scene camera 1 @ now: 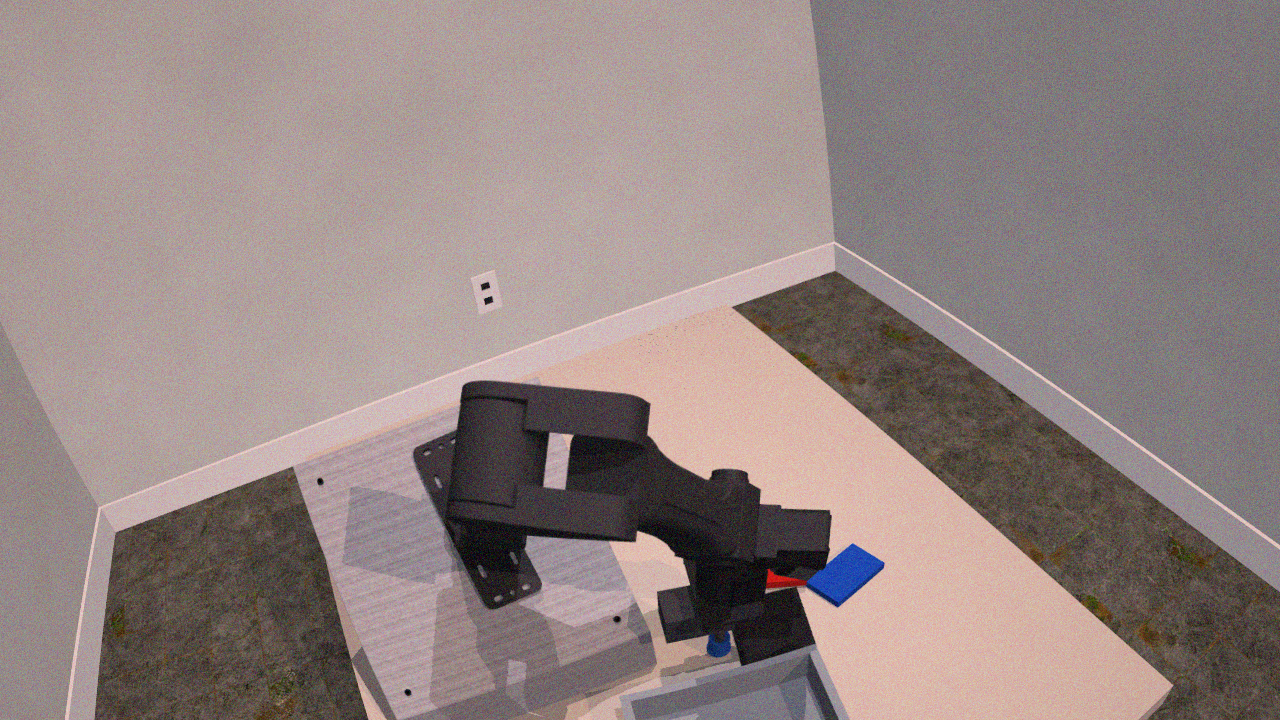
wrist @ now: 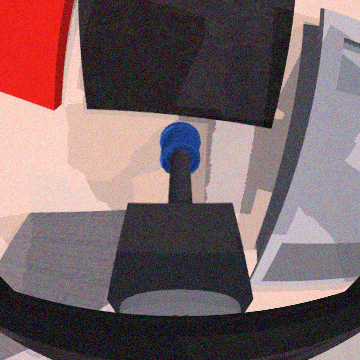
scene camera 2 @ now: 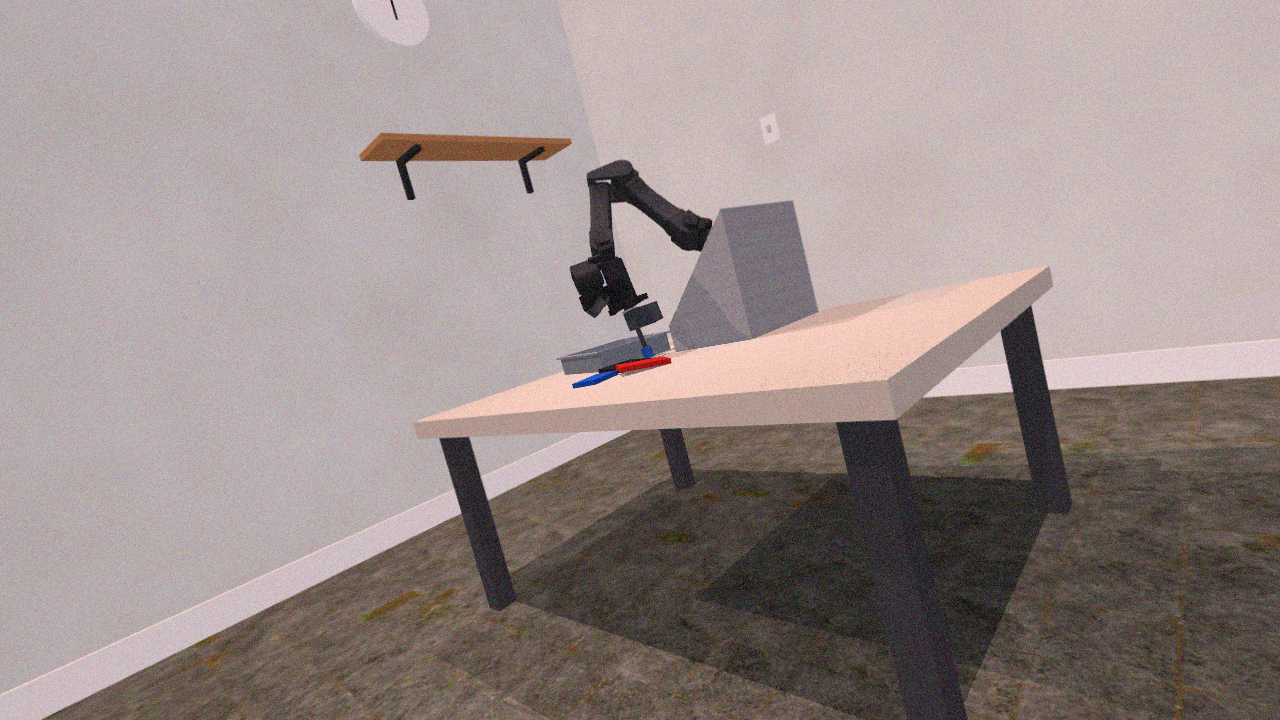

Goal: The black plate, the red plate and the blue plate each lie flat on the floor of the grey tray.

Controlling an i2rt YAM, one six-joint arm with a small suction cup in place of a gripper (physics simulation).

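Frame: origin at the arm's base, x back, y left, z down, level; millimetres.
Where they show: hand, tool point: [scene camera 1: 718, 647] [wrist: 179, 140] [scene camera 2: 649, 357]; arm's base, link origin: [scene camera 2: 729, 253].
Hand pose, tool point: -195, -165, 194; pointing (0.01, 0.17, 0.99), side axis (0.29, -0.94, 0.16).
Observation:
Each offset is from my tool point to the top centre of the thing, as dx, dy, dz.
My suction gripper [wrist: 180, 145] [scene camera 1: 718, 644] [scene camera 2: 647, 351] is low over the table, its blue cup bare; I see no plate on it. The black plate {-64, -19, -3} [wrist: 175, 55] [scene camera 1: 776, 625] is right beside the cup, its near edge just beyond the cup in the wrist view; whether they touch I cannot tell. It is outside the tray, close to its wall. The red plate {-121, +85, -14} [wrist: 30, 45] [scene camera 2: 642, 365] [scene camera 1: 782, 580] is on the table, mostly hidden by the arm in scene camera 1. The blue plate {-193, +7, -3} [scene camera 1: 845, 574] [scene camera 2: 594, 380] lies flat beside it. The grey tray {+67, -182, -43} [scene camera 1: 735, 684] [wrist: 267, 220] [scene camera 2: 581, 364] is partly cut off in scene camera 1.
The arm's grey mounting block [scene camera 1: 393, 573] [scene camera 2: 774, 268] [wrist: 65, 255] stands on the pale table [scene camera 1: 966, 626] [scene camera 2: 760, 394], on the other side of the cup from the black plate. The arm hangs over the plates. A wall shelf [scene camera 2: 474, 147] is behind.

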